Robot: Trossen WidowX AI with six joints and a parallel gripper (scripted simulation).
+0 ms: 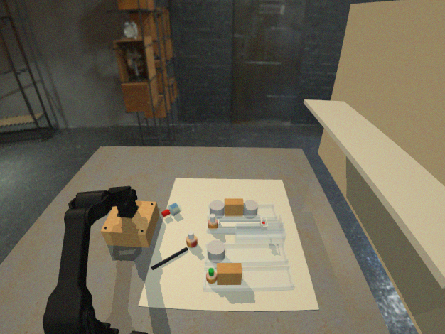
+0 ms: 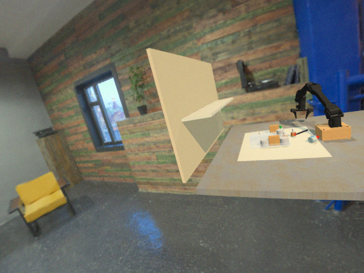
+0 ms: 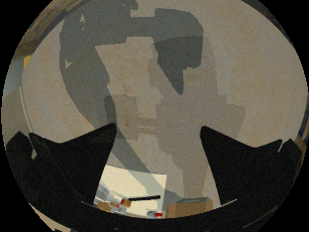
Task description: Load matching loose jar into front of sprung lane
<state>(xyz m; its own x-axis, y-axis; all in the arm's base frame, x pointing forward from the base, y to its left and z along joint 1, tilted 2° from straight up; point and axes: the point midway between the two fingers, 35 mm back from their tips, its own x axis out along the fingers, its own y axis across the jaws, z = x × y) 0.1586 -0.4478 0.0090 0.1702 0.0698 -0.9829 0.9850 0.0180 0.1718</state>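
My gripper tip is now 30 mm short of the black stick, 310 mm to the right of it and 30 mm above it. From my gripper tip the other things lie so: pusher plate (280 mm ahead, 450 mm to the left, 10 mm above); clear sprung lane (320 mm ahead, 450 mm to the left, 20 mm below); red mark (350 mm ahead, 440 mm to the left, 30 mm above).
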